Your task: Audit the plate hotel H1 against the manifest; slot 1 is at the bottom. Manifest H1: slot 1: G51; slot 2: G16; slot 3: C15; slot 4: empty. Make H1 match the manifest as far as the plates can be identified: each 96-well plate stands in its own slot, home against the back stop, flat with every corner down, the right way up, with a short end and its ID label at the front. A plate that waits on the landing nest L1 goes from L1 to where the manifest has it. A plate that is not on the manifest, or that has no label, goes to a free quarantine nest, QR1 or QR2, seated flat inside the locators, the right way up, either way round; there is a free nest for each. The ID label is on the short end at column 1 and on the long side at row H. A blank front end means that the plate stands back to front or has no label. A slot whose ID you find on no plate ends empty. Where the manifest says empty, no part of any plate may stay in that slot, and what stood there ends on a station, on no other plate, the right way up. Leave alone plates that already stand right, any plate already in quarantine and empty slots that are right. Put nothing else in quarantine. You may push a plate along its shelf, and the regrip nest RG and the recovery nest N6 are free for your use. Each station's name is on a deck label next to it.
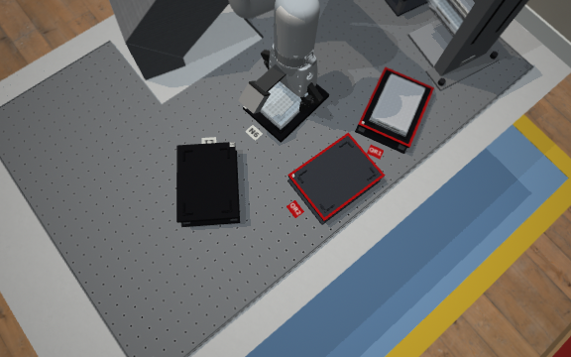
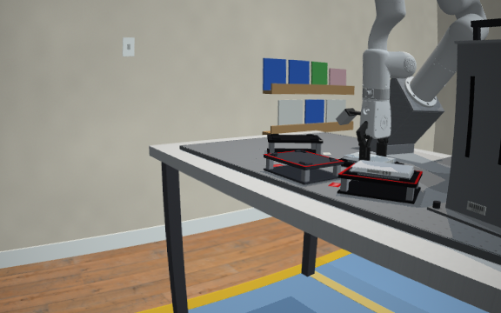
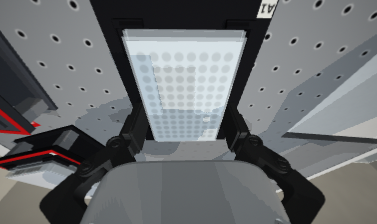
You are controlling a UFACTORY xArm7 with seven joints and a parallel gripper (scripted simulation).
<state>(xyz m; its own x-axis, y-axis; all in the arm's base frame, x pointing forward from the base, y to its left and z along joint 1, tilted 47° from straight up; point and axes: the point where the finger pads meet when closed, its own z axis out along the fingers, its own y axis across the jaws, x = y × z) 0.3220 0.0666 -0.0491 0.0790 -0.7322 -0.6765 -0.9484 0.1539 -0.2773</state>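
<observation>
Right now the black nest N6 is 20 mm below my hand and 10 mm to the right of it. Also, from my hand: quarantine nest QR2: 210 mm ahead, 60 mm to the right, 10 mm above; N6 deck label: 120 mm to the right, 30 mm below, 10 mm ahead; A1 mark: 90 mm to the right, 50 mm behind, 20 mm below.
</observation>
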